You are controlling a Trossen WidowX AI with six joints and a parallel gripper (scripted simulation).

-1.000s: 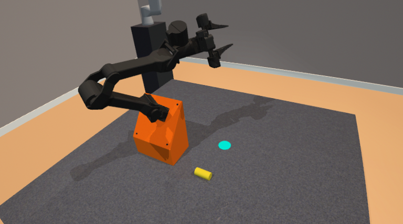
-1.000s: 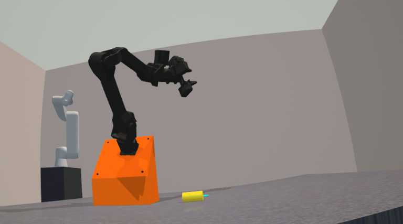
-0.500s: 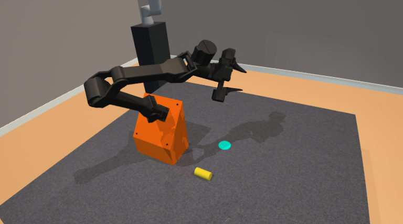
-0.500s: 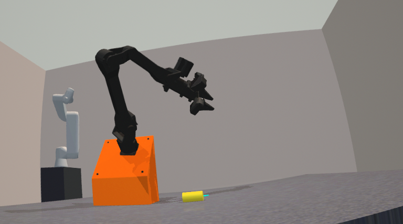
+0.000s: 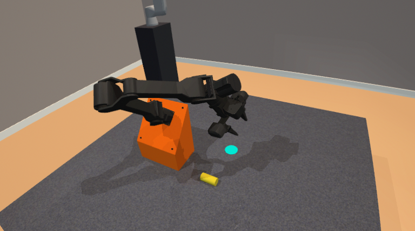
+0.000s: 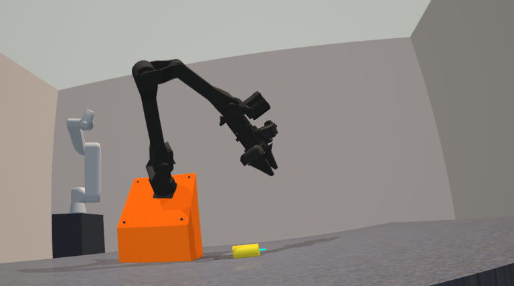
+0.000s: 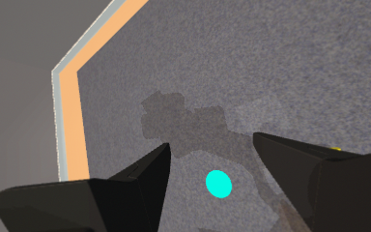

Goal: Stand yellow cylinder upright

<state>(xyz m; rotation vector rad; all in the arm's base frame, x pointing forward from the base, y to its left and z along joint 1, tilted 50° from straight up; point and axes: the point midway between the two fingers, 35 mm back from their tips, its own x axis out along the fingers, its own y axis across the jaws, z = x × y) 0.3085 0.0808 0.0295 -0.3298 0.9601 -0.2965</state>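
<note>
My gripper tip is 22 cm above the yellow tall cylinder, 11 cm to the left of it and 9 cm past it. Also, from my gripper tip: cyan circle 23 cm below, 10 cm to the left, 9 cm behind.
</note>
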